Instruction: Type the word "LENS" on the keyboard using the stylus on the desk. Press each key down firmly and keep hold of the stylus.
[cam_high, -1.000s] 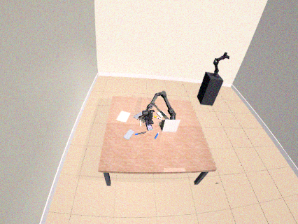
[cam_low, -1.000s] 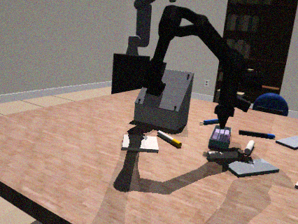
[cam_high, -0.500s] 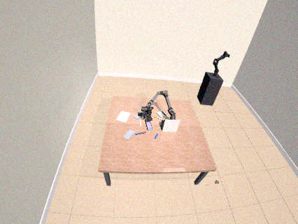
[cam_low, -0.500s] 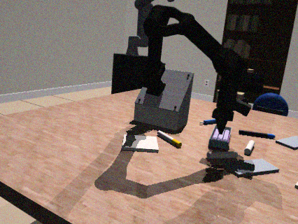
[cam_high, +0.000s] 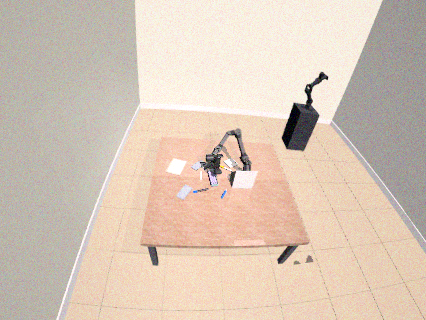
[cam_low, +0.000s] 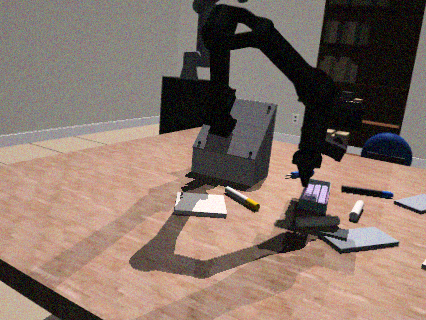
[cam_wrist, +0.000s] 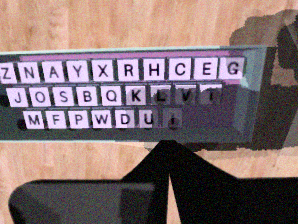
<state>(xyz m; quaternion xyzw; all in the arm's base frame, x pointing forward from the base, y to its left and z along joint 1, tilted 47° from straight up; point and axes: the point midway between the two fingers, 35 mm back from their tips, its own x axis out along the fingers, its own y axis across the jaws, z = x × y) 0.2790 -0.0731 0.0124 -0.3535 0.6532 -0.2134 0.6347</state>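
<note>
Right now the blue stylus is 8 cm behind my gripper tip, 20 cm to the left of it and 3 cm below it. Also, from my gripper tip: yellow-tipped marker (10 cm behind, 11 cm to the right, 3 cm below); white sheet (37 cm ahead, 9 cm to the right, 4 cm below); blue pen (15 cm ahead, 21 cm to the left, 3 cm below).
</note>
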